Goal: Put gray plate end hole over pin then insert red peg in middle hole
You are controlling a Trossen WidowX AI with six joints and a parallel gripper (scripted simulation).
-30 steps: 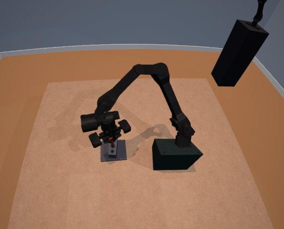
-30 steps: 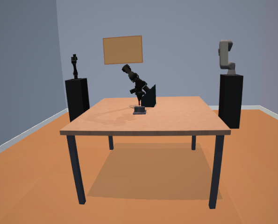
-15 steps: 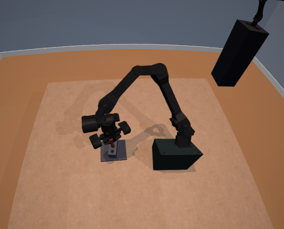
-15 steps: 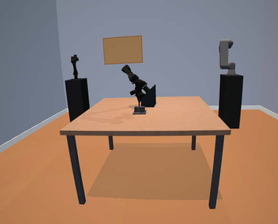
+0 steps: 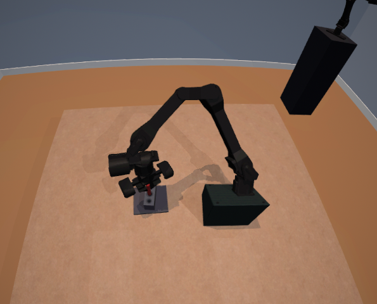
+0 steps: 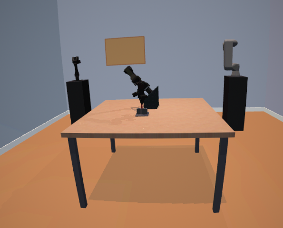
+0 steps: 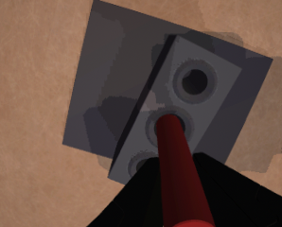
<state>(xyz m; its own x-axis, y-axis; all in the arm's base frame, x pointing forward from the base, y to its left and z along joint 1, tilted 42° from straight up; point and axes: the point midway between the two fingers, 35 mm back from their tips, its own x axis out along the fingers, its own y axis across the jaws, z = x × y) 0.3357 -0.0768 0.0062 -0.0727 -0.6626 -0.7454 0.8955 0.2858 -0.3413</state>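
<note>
Now: gripper tip right at the red peg. The rest, counted from my gripper tip: dark square base (20 mm to the left, 90 mm below); then gray plate (50 mm below).
</note>
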